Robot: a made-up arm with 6 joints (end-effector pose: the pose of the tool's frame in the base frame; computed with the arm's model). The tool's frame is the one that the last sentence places. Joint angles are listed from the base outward.
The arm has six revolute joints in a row. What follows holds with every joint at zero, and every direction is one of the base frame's. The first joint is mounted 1.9 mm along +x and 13.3 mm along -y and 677.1 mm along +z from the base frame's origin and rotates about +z. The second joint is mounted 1.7 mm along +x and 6.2 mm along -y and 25.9 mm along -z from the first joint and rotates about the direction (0, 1, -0.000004). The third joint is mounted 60.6 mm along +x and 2 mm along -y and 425.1 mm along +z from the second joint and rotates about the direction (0, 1, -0.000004). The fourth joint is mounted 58.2 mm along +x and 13.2 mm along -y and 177 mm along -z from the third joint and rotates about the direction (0, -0.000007, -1). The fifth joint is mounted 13.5 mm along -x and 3.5 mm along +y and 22.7 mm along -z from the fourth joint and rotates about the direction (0, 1, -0.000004). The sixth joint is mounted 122.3 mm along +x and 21.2 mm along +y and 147.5 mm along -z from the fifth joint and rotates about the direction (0, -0.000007, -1). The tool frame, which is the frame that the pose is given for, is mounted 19.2 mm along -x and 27.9 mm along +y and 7.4 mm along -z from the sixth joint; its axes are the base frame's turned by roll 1.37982, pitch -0.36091 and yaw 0.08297 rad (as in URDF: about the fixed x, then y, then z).
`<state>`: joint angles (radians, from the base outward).
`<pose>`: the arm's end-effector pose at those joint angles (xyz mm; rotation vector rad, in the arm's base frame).
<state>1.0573 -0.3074 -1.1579 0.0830 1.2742 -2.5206</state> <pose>158.4 223.3 968.8 0.1629 -1.5182 -2.0524</pose>
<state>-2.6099 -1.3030 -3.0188 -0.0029 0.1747 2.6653</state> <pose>690.5 406.1 811.3 0.5176 -1.5999 2.2374</pose>
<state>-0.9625 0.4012 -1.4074 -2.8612 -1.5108 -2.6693</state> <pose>167.5 -201.6 905.2 1.2842 -0.8799 -1.3177</pose>
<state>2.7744 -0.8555 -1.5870 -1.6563 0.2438 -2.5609</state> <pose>61.5 -87.3 1306.0 -2.4307 -1.1420 1.3304</pose>
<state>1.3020 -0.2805 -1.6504 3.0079 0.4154 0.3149</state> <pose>157.8 245.2 1249.3 -2.0367 -0.4472 1.9743</pose>
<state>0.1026 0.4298 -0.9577 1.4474 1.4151 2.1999</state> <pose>466.7 158.0 718.2 -0.1090 -0.0118 -2.6575</pose>
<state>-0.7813 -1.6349 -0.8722 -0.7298 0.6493 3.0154</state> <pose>-176.5 140.7 1053.5 -0.2950 2.1599 0.1805</pose>
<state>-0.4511 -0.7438 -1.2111 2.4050 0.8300 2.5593</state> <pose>98.5 -75.7 1239.5 -1.1329 -0.6579 1.9751</pose>
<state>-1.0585 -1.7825 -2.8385 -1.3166 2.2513 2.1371</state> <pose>-524.1 433.2 666.7 0.1848 1.2726 0.0401</pose>
